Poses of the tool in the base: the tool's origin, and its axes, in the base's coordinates. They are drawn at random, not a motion.
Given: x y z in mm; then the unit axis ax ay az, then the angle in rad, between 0 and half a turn.
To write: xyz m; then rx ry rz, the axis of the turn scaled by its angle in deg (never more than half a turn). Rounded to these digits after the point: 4 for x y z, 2 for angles.
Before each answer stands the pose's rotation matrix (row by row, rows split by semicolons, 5 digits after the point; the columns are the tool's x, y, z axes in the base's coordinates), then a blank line. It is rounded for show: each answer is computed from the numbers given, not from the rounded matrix.
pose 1, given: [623.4, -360.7, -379.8, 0.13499, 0.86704, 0.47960, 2.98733]
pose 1, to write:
-0.95190 0.15900 0.26194; 0.30639 0.50647 0.80599; -0.00451 0.84747 -0.53082

[0.6234, -0.3607, -0.3798, 23.11, 148.40, 82.09]
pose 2, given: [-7.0, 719.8, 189.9, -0.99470, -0.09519, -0.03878, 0.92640]
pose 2, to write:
0.99578 0.06881 -0.06070; 0.00680 0.60433 0.79670; 0.09150 -0.79375 0.60132

[-0.0070, 0.7198, 0.1899, -52.80, -5.05, -2.06]
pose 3, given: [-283.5, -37.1, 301.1, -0.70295, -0.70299, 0.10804, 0.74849]
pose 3, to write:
0.86479 0.05856 -0.49871; 0.20561 0.86481 0.45808; 0.45811 -0.49868 0.73584

[-0.2835, -0.0371, 0.3011, -30.15, -30.15, 4.63]
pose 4, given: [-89.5, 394.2, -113.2, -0.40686, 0.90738, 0.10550, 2.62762]
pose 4, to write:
-0.56112 -0.74252 0.36580; -0.63878 0.66950 0.37912; -0.52641 -0.02094 -0.84998

[-0.0895, 0.3942, -0.1132, -61.25, 136.61, 15.88]
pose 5, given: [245.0, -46.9, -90.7, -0.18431, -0.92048, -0.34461, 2.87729]
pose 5, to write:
-0.89851 0.42344 -0.11564; 0.24339 0.69985 0.67154; 0.36528 0.57524 -0.73189

[0.2450, -0.0469, -0.0907, -30.38, -151.75, -56.81]
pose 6, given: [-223.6, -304.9, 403.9, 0.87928, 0.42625, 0.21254, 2.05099]
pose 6, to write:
0.66834 0.35943 0.65126; 0.73643 -0.19633 -0.64739; -0.10483 0.91229 -0.39591

[-0.2236, -0.3049, 0.4039, 103.33, 50.09, 24.98]
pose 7, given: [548.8, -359.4, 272.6, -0.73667, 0.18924, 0.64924, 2.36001]
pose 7, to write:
0.21807 -0.69568 -0.68445; 0.21897 -0.64857 0.72898; -0.95105 -0.30884 0.01090

[0.5488, -0.3594, 0.2726, -99.61, 25.59, 87.79]
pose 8, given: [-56.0, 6.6, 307.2, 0.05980, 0.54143, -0.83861, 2.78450]
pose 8, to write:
-0.92999 0.35585 0.09212; -0.23043 -0.36911 -0.90037; -0.28639 -0.85856 0.42527

[-0.0560, 0.0066, 0.3072, 9.54, 86.38, -133.79]
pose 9, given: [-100.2, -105.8, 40.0, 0.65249, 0.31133, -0.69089, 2.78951]
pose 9, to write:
-0.11329 0.63207 -0.76658; 0.15556 -0.75075 -0.64201; -0.98131 -0.19198 -0.01328

[-0.1002, -0.1058, 0.0400, 104.29, 49.76, -110.42]
